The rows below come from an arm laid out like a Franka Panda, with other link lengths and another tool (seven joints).
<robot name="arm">
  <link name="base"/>
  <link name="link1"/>
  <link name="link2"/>
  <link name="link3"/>
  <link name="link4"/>
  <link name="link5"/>
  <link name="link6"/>
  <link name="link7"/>
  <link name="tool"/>
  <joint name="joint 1" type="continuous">
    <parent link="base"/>
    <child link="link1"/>
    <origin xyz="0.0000 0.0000 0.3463" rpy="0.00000 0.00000 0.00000"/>
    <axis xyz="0 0 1"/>
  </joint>
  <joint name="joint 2" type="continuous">
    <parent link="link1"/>
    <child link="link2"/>
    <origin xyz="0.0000 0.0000 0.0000" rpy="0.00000 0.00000 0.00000"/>
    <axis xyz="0 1 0"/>
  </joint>
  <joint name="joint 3" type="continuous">
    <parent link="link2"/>
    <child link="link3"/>
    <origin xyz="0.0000 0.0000 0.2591" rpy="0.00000 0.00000 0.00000"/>
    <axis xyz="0 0 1"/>
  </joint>
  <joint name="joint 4" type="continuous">
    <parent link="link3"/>
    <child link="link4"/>
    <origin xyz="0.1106 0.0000 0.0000" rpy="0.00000 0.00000 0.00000"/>
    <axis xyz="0 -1 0"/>
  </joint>
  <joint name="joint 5" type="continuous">
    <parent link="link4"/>
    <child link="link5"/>
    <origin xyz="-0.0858 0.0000 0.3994" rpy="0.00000 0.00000 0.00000"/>
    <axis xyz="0 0 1"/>
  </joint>
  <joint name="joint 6" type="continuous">
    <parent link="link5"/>
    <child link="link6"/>
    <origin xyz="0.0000 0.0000 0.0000" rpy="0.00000 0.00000 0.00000"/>
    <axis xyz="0 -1 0"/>
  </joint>
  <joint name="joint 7" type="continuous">
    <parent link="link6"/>
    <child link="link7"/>
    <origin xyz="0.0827 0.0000 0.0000" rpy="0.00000 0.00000 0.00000"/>
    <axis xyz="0 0 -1"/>
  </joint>
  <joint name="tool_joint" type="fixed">
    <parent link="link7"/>
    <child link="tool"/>
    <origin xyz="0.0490 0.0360 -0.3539" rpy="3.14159 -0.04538 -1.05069"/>
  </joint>
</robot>
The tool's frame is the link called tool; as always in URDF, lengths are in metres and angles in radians. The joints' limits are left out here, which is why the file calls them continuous.
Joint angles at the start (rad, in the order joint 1, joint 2, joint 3, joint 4, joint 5, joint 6, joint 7):
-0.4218, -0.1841, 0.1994, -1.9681, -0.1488, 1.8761, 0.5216
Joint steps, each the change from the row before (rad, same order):
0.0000, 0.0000, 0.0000, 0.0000, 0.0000, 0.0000, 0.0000
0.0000, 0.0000, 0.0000, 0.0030, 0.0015, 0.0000, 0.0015
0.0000, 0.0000, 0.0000, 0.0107, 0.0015, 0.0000, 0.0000
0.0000, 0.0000, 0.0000, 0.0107, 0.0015, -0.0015, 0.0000
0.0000, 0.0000, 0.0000, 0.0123, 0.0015, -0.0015, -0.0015
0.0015, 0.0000, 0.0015, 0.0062, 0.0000, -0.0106, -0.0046
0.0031, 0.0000, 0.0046, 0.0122, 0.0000, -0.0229, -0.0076
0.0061, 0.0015, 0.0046, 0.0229, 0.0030, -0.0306, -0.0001
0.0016, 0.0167, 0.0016, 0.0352, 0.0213, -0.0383, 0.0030
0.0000, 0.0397, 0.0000, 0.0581, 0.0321, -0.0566, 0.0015
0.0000, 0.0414, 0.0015, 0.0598, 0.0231, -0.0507, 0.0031
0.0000, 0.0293, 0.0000, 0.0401, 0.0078, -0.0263, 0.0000
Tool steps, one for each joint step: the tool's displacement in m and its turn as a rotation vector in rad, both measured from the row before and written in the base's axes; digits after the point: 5 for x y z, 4 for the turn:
0.00000, 0.00000, 0.00000, 0.0000, 0.0000, 0.0000
0.00108, 0.00017, 0.00170, 0.0008, -0.0035, -0.0017
0.00363, -0.00015, 0.00619, -0.0010, -0.0108, 0.0001
0.00306, -0.00008, 0.00596, -0.0007, -0.0093, -0.0002
0.00352, -0.00006, 0.00692, -0.0011, -0.0106, 0.0014
-0.00103, 0.00220, 0.00168, 0.0001, 0.0052, 0.0058
-0.00250, 0.00541, 0.00295, 0.0004, 0.0120, 0.0115
-0.00133, 0.00756, 0.00688, 0.0036, 0.0083, 0.0057
-0.00104, 0.00842, 0.00229, 0.0271, 0.0132, -0.0075
-0.00108, 0.01049, -0.00236, 0.0461, 0.0280, -0.0108
0.00071, 0.00865, -0.00101, 0.0367, 0.0241, -0.0073
0.00227, 0.00247, -0.00036, 0.0165, 0.0118, -0.0020

